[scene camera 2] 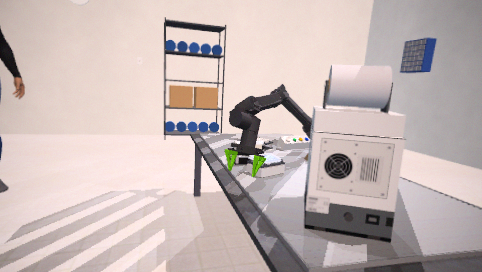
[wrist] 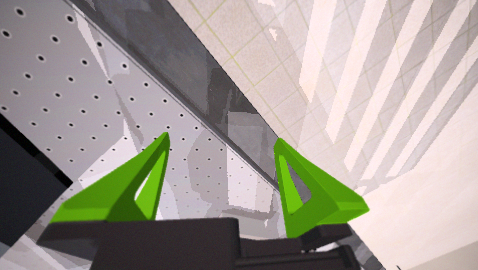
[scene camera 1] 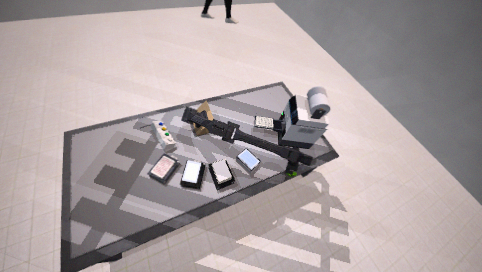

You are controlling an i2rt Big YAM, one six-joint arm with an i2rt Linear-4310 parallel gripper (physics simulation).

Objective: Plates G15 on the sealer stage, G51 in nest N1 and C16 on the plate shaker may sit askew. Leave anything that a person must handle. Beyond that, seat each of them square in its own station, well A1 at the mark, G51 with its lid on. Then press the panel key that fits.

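My gripper (scene camera 1: 292, 174) (scene camera 2: 242, 172) (wrist: 225, 139) is open and empty, low near the table's long edge, between the sealer and the pale blue plate. A plate with wells (scene camera 1: 264, 122) lies on the stage at the sealer (scene camera 1: 303, 125) (scene camera 2: 354, 165). The pale blue plate (scene camera 1: 248, 159) (scene camera 2: 272, 159) sits on a low white device, partly behind my gripper in the second scene view. A white-topped plate (scene camera 1: 222, 170) and another white-topped one (scene camera 1: 192, 171) sit on black bases. A reddish plate (scene camera 1: 163, 167) sits on a dark base. The key panel (scene camera 1: 164, 136) (scene camera 2: 295, 140) has several coloured keys. Labels and exact seating are not readable.
A brown cardboard-like piece (scene camera 1: 203, 107) stands by the arm's base. The arm crosses above the table (scene camera 1: 100, 240). A person (scene camera 1: 228, 10) (scene camera 2: 6, 55) stands off the table. A shelf rack (scene camera 2: 165, 75) is at the wall. The sealer's dark side edges the wrist view at left.
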